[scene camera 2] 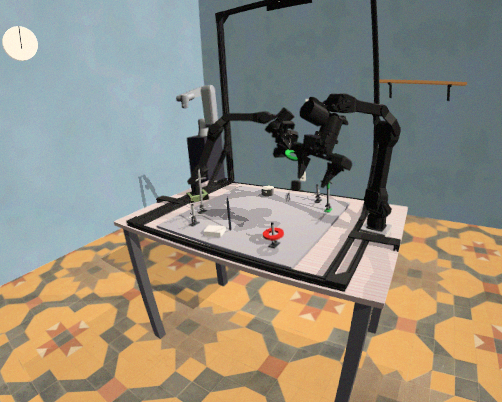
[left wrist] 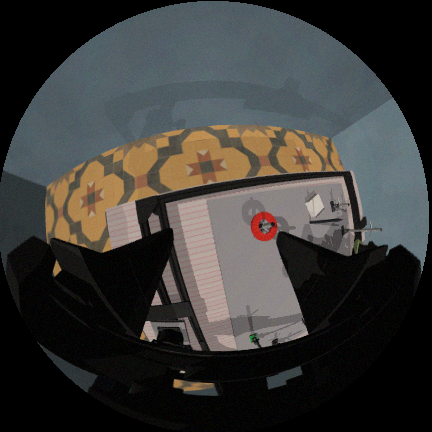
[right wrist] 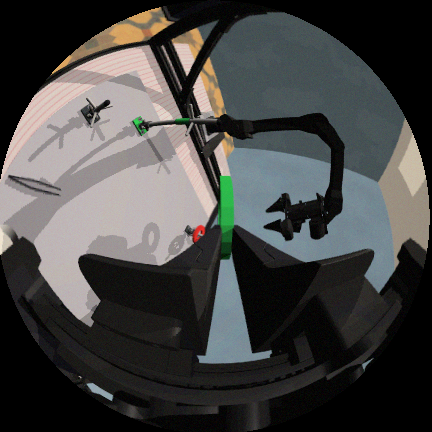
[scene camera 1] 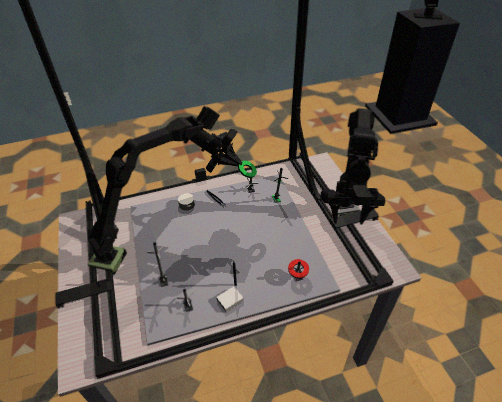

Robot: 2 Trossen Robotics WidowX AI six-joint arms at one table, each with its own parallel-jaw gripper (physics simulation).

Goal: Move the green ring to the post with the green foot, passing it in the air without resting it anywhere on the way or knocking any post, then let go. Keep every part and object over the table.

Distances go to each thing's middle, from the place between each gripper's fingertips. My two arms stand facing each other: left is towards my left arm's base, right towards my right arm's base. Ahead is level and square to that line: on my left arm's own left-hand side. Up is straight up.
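Labels:
So you can picture it, my left hand is 34 cm beyond the green ring [right wrist: 225,192] and 23 cm to the left of it. With my right hand, the ring's 20 mm to the left of it, 10 mm ahead of it and 10 mm lower than it. Going by its middle, the green ring is nearer to my right hand than to my left hand.

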